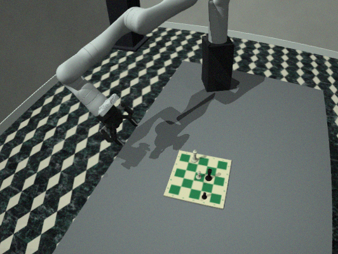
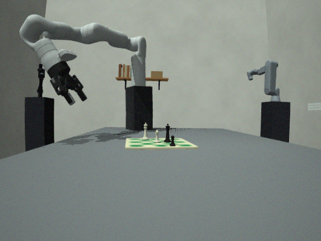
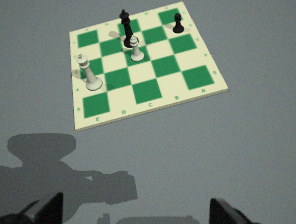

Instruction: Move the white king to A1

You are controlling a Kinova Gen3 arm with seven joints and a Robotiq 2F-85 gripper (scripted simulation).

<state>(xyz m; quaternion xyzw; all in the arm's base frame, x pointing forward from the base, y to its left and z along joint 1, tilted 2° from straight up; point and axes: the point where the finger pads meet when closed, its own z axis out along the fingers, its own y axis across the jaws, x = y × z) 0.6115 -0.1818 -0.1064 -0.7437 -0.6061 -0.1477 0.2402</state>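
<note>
The white king is 7 cm behind my hand, 23 cm to the left of it and 11 cm below it. From my hand the other things lie so: small white piece 27 cm to the left, 12 cm below; tall black piece 1 cm behind, 31 cm to the left, 11 cm below; chessboard 28 cm to the left, 14 cm below.
</note>
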